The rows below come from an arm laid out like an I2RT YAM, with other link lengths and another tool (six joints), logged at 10 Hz.
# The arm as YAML. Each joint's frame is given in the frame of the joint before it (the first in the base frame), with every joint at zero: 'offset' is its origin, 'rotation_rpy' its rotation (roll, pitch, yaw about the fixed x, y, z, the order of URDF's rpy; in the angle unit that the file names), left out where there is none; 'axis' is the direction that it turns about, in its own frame. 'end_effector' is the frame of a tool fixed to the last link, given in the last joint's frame.
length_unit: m
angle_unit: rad
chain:
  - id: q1
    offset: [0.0, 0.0, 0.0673]
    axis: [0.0, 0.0, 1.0]
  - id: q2
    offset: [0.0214, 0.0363, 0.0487]
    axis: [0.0, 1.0, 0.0]
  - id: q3
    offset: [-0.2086, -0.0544, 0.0]
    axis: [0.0, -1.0, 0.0]
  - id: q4
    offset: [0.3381, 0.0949, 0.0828]
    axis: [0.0, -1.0, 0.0]
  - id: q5
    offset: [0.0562, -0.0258, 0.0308]
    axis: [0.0, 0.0, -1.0]
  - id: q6
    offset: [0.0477, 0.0, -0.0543]
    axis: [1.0, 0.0, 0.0]
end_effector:
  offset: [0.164, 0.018, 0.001]
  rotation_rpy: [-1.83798, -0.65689, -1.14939]
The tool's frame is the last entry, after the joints.
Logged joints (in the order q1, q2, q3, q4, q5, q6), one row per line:
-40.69, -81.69, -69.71, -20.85, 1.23, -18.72
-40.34, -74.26, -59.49, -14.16, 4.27, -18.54
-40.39, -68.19, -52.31, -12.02, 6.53, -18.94
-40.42, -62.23, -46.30, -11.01, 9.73, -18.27
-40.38, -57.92, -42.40, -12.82, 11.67, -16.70
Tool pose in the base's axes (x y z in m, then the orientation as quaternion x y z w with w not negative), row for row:
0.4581, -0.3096, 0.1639, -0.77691, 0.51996, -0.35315, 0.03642
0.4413, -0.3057, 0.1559, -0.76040, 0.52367, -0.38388, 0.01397
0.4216, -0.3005, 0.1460, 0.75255, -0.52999, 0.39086, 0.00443
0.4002, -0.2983, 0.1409, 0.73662, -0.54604, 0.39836, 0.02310
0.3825, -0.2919, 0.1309, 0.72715, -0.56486, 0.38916, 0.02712
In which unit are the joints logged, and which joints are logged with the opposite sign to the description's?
The joints are logged in degrees. Opposite sign: q2, q3.
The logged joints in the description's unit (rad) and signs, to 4 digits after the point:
-0.7102, 1.4258, 1.2167, -0.3639, 0.0215, -0.3267
-0.7041, 1.2961, 1.0383, -0.2471, 0.0745, -0.3236
-0.7049, 1.1901, 0.9130, -0.2098, 0.1140, -0.3306
-0.7055, 1.0861, 0.8081, -0.1922, 0.1698, -0.3189
-0.7048, 1.0109, 0.7400, -0.2238, 0.2037, -0.2915

